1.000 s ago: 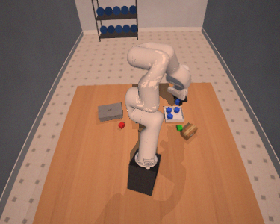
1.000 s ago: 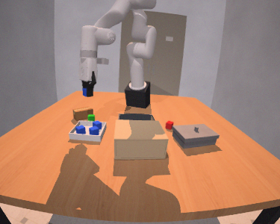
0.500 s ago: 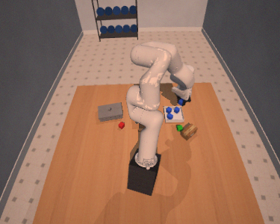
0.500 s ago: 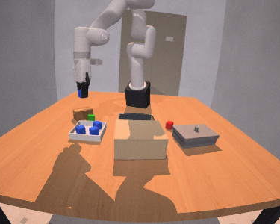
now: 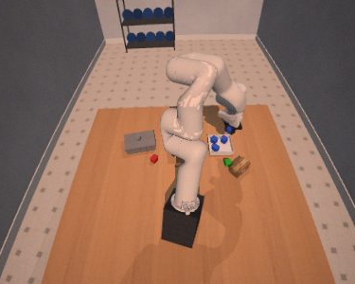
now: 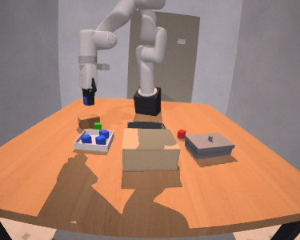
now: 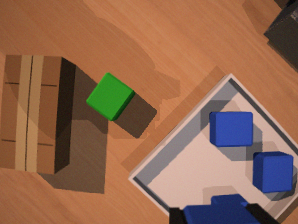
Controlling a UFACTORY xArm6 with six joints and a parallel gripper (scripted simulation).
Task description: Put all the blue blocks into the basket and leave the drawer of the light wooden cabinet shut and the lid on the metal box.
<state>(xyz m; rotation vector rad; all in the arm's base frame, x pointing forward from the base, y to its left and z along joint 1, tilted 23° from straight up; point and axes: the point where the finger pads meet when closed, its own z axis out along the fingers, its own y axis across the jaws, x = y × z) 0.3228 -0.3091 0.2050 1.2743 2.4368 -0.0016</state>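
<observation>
My gripper is now 4 cm short of the white basket, 2 cm to the right of it and 17 cm above it. From my hand the other things lie so: green block: 10 cm behind, 3 cm to the left, 17 cm below; small brown box: 16 cm behind, 3 cm to the right, 15 cm below; drawer: 7 cm ahead, 25 cm to the left, 14 cm below.
</observation>
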